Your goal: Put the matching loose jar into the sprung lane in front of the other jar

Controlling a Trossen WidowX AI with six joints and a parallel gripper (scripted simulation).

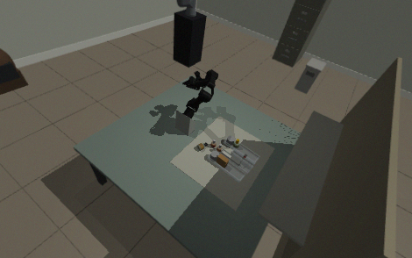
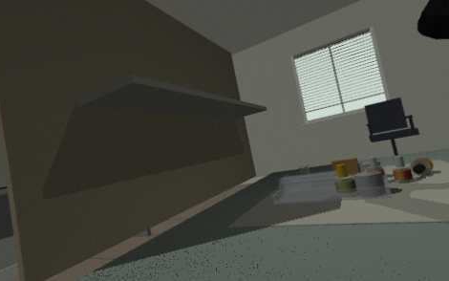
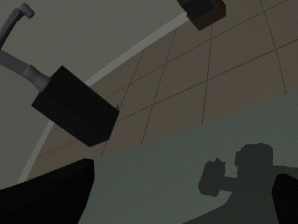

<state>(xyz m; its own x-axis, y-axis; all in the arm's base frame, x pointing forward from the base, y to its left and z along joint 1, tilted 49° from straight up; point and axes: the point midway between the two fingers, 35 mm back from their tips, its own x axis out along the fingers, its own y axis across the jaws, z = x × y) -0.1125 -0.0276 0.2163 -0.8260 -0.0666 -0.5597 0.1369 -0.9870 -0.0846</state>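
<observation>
My gripper tip is now 530 mm short of the cream mat, 130 mm to the left of it and 280 mm above it. From my gripper tip the other things lie so: brown box 550 mm ahead, 230 mm to the right, 240 mm below; then grey lane rack 620 mm ahead, 130 mm to the right, 260 mm below.
</observation>
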